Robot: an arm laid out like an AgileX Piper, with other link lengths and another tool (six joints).
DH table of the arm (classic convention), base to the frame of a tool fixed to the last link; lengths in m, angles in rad. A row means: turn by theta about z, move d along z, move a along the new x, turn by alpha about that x. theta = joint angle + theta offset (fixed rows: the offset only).
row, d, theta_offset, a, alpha
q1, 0.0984, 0, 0, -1.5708
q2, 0, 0.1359, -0.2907, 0
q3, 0, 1.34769, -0.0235, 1.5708
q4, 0.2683, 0, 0, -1.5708
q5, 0, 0, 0, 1.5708
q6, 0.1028, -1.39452, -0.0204, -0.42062
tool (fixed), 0.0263, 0, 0, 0
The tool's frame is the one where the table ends.
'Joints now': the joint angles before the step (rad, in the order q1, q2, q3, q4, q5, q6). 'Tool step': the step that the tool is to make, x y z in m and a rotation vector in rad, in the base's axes. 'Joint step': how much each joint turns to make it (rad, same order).
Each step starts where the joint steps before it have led.
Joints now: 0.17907, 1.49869, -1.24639, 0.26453, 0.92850, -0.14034
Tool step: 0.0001, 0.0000, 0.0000, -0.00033, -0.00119, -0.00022
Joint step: 0.00018, -0.00010, 0.00023, -0.00057, -0.00132, 0.00018
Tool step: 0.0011, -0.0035, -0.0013, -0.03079, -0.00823, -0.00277
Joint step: -0.00014, 0.00015, -0.00030, -0.03616, -0.00429, 0.00874
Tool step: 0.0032, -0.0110, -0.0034, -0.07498, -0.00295, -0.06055
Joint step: 0.00009, 0.00000, -0.00011, -0.11857, -0.00167, 0.09133
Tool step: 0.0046, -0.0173, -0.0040, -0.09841, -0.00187, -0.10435
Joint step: -0.00401, 0.00248, 0.00018, -0.16615, 0.00986, 0.14431
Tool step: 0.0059, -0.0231, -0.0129, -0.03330, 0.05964, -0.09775
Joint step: -0.05478, 0.03253, -0.00047, -0.04741, 0.03549, 0.05409
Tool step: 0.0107, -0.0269, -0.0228, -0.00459, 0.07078, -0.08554
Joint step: -0.07955, 0.06471, 0.00046, -0.00093, 0.00629, 0.00603
